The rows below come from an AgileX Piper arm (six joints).
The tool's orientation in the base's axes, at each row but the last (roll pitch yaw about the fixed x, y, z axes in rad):
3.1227 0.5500 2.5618
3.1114 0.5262 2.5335
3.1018 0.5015 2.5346
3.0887 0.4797 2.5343
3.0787 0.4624 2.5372
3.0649 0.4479 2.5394
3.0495 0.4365 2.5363
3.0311 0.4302 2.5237
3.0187 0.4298 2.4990
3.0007 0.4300 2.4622
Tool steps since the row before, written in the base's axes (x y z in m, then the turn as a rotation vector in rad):
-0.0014 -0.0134 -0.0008 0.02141 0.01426 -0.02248
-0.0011 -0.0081 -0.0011 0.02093 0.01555 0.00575
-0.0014 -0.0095 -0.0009 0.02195 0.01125 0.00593
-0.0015 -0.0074 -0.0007 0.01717 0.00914 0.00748
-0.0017 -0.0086 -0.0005 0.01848 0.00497 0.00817
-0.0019 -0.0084 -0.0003 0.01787 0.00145 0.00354
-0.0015 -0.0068 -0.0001 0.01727 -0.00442 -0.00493
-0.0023 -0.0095 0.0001 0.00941 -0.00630 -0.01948
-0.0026 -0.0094 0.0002 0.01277 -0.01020 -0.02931
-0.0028 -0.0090 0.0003 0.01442 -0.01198 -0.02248
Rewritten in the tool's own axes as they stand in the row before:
-0.0048 -0.0120 0.0037 0.00314 0.02319 0.02489
-0.0027 -0.0074 0.0026 -0.01006 0.02473 -0.00006
-0.0033 -0.0087 0.0025 -0.01303 0.02173 0.00125
-0.0023 -0.0070 0.0016 -0.01133 0.01741 -0.00162
-0.0029 -0.0082 0.0015 -0.01473 0.01467 -0.00087
-0.0027 -0.0081 0.0010 -0.01407 0.01107 0.00369
-0.0023 -0.0065 0.0006 -0.01307 0.00510 0.01206
-0.0033 -0.0092 0.0004 -0.00216 -0.00216 0.02232
-0.0033 -0.0092 0.0002 -0.00264 -0.00461 0.03314
-0.0033 -0.0088 -0.0001 -0.00767 -0.00422 0.02793

